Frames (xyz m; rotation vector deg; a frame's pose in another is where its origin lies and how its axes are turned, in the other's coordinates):
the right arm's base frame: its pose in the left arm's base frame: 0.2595 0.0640 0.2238 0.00 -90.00 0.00
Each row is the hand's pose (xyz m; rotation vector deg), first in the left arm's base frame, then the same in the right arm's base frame.
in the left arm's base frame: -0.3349 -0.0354 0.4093 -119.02 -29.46 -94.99
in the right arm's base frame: 0.1855 -0.0994 0.5944 -146.10 3.26 16.40
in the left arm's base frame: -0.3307 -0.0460 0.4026 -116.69 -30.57 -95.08
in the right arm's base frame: 0.1788 -0.1100 0.5902 -144.46 3.73 14.74
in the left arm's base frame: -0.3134 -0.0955 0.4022 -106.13 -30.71 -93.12
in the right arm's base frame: 0.1784 -0.1595 0.5729 -137.24 10.71 8.96
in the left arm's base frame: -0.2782 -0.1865 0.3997 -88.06 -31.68 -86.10
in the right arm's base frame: 0.1759 -0.2505 0.5377 -121.65 22.00 1.37
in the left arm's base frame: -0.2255 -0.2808 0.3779 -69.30 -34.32 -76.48
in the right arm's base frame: 0.1541 -0.3448 0.4850 -102.62 30.69 -5.05
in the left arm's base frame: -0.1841 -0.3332 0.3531 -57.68 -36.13 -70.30
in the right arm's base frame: 0.1293 -0.3972 0.4436 -90.34 34.70 -8.91
